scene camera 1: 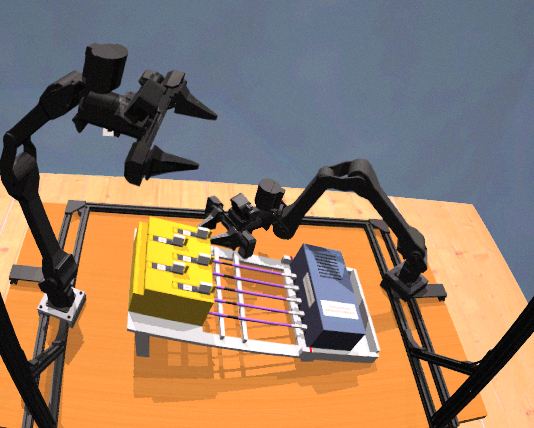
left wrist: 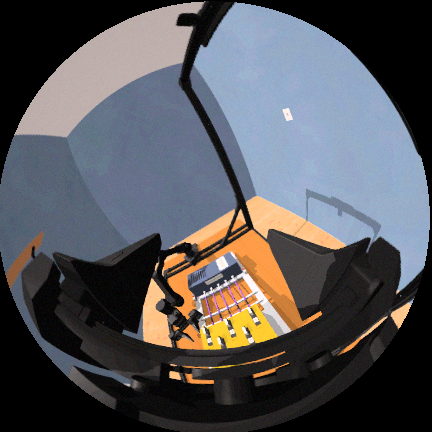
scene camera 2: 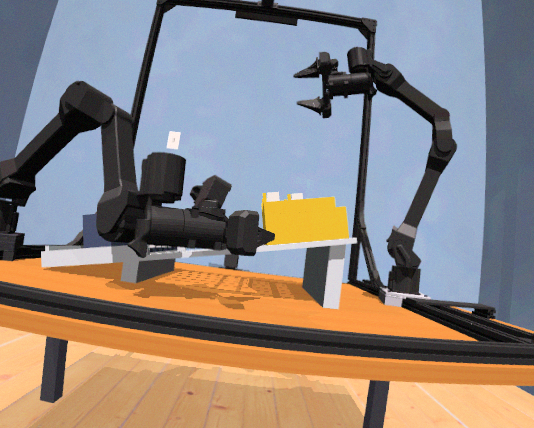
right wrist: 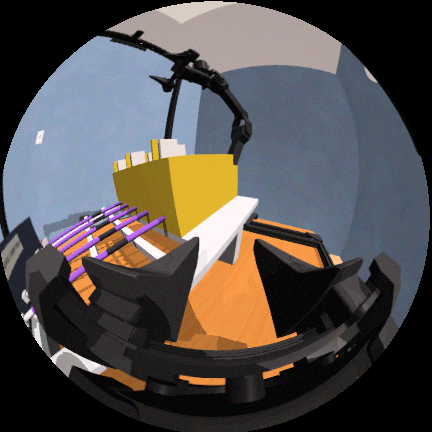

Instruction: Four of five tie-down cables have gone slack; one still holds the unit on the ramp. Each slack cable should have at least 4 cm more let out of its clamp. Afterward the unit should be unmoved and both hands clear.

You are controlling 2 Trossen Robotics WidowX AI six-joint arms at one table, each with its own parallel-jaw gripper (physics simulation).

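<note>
A dark blue unit point(scene camera 1: 325, 300) point(left wrist: 215, 276) sits at the low end of the white ramp point(scene camera 1: 250, 346) point(scene camera 2: 75, 256) point(right wrist: 220, 230). Several purple cables point(scene camera 1: 270, 322) point(right wrist: 145, 229) run from it to a yellow block point(scene camera 1: 172, 300) point(scene camera 2: 305, 220) point(right wrist: 200, 195) at the high end. Clamps with grey-white levers point(scene camera 1: 205, 288) stand on the block's top; I cannot tell which cables are slack. My left gripper point(scene camera 1: 207, 142) point(scene camera 2: 296, 90) point(left wrist: 214, 236) is wide open, high above the block. My right gripper point(scene camera 1: 206, 233) point(right wrist: 226, 242) is partly open and empty, low beside the block's cable-side corner at the ramp's far edge in scene camera 1.
White crossbars point(scene camera 1: 241, 300) lie under the cables. A black metal frame point(scene camera 1: 150, 207) point(scene camera 2: 200, 327) runs around the orange table top point(scene camera 1: 225, 395). The ramp stands on grey-white legs point(scene camera 1: 142, 345) point(scene camera 2: 332, 280). In scene camera 2 my right arm hides part of the unit and cables.
</note>
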